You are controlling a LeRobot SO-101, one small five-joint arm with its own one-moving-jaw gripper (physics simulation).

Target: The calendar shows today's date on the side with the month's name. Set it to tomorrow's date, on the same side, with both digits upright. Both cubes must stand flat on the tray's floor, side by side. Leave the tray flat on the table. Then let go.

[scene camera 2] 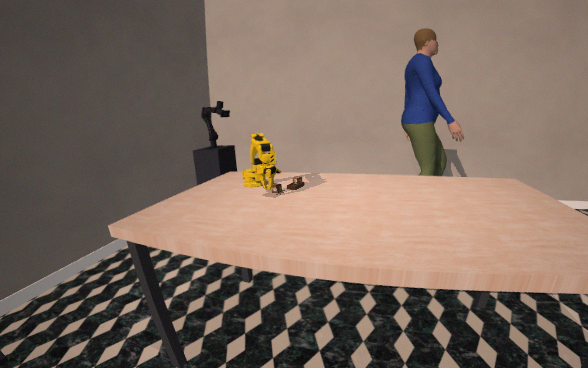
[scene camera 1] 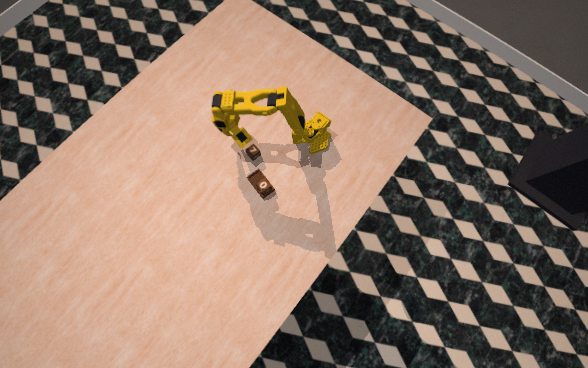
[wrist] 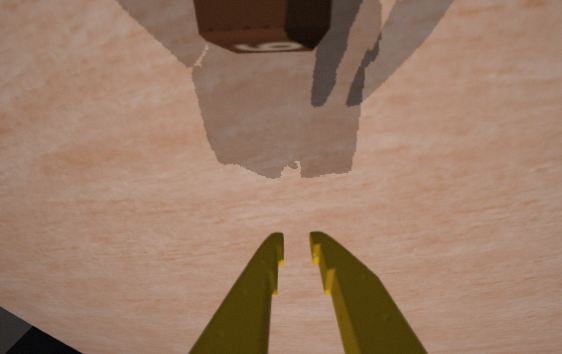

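Where they show: hand at its tool point: [scene camera 2: 266, 188] [wrist: 283, 244]; arm's base at its link origin: [scene camera 2: 258, 184] [scene camera 1: 308, 142].
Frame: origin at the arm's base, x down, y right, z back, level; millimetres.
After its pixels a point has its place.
Note:
The brown loose cube [scene camera 1: 253, 151] {y 99, x -32, z -136 mm} [scene camera 2: 277, 188] {y 122, x -21, z -146 mm} [wrist: 242, 15] stands on the table outside the tray. A 7 shows on it in the first scene view. In the wrist view its lower part shows at the top edge, with a foreshortened 6 or 9. The brown tray [scene camera 1: 255, 177] {y 49, x -10, z -188 mm} [scene camera 2: 294, 186] {y 67, x -16, z -201 mm} lies on the table; the second cube [scene camera 1: 263, 185] {y 7, x -42, z -198 mm} [scene camera 2: 298, 179] {y 26, x -36, z -207 mm} is in one half, with a 0 on top. The month's name cannot be read. My gripper [scene camera 1: 246, 146] [scene camera 2: 270, 188] [wrist: 296, 236] {y 183, x -37, z -125 mm} is shut beside the loose cube, with a narrow gap between its tips and nothing held.
The yellow arm's base [scene camera 1: 319, 142] {y -30, x -17, z 15 mm} [scene camera 2: 252, 178] {y 13, x -32, z 24 mm} stands on the wooden table [scene camera 1: 150, 225] {y 189, x 0, z -480 mm} [scene camera 2: 375, 225] {y 376, x 0, z -542 mm}. The arm's shadow falls across the cube and tray. A black arm on a dark stand [scene camera 2: 215, 162] and a person [scene camera 2: 425, 95] are beyond the table.

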